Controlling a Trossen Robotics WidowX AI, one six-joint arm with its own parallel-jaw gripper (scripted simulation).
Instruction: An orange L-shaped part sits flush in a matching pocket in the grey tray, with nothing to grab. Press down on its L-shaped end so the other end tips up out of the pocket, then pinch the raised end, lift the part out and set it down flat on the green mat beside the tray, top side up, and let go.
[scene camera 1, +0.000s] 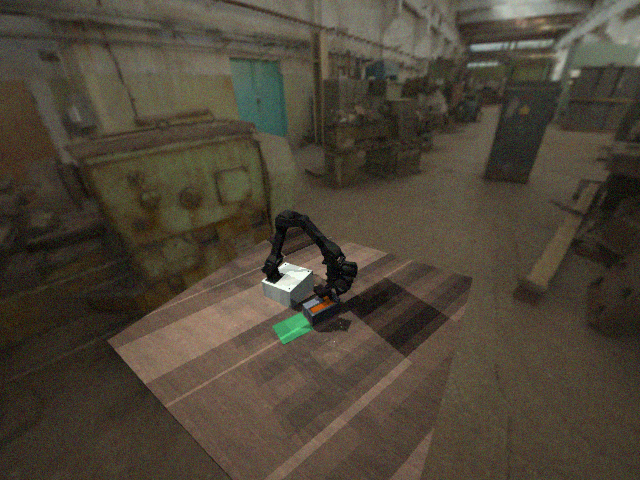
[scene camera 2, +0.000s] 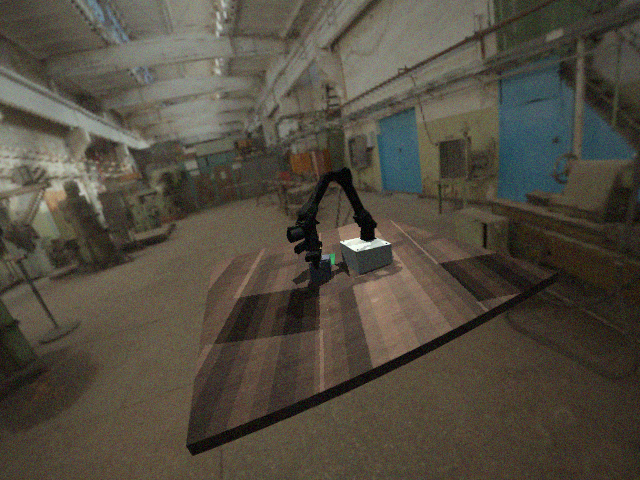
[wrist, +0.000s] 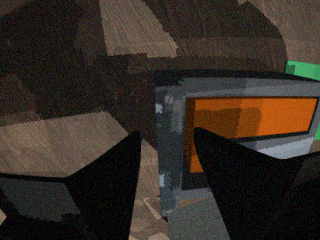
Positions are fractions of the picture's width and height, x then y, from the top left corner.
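Observation:
Wrist view: my gripper (wrist: 0.52, 0.56) and an orange L-shaped part (wrist: 0.75, 0.49) are visible. Scene camera 1: a green mat (scene camera 1: 0.45, 0.69) is visible.

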